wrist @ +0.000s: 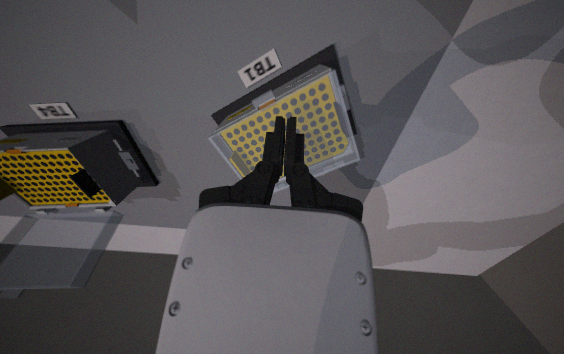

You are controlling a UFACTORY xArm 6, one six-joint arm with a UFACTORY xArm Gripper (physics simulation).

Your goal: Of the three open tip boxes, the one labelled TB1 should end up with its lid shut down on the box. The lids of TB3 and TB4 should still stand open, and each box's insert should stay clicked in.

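Frame: origin at the arm's base, x right, y back, z down, level; millimetres.
Seen in the pictures: gripper, fingertip midpoint: [286, 128].
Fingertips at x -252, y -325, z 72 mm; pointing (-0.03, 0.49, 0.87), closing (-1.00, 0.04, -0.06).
Pixels of each thing's top centre, then the offset from my fingertips to it. "spot": a spot on its surface instead.
- TB1 box, middle of its top: [281, 139] dy -13, dx +4, dz +6 mm
- TB4 box, middle of its top: [31, 176] dy -85, dx +282, dz +18 mm
- dark base, surface spot: [336, 57] spot: dy +51, dx -48, dz +76 mm
The TB1 box [306, 81] sits on a dark base beside its label [260, 68]. Its clear lid [346, 159] lies over the box top, and the yellow insert [312, 107] shows pale through it. Whether the lid is fully down cannot be told. My gripper [286, 128] is shut and empty, its tips over the lid's middle; contact cannot be told. The TB4 box [102, 162] stands at the left beside its label [52, 110]. Its yellow insert [42, 175] sits inside, and its clear lid [62, 252] stands open toward the bottom of the view. TB3 cannot be identified.
The dark base [336, 57] of TB1 extends past the box on its label side. The dark base [142, 160] of TB4 lies to its left. A pale table edge strip [150, 239] runs below the boxes. Broad shadows fall on the pale surface at the right.
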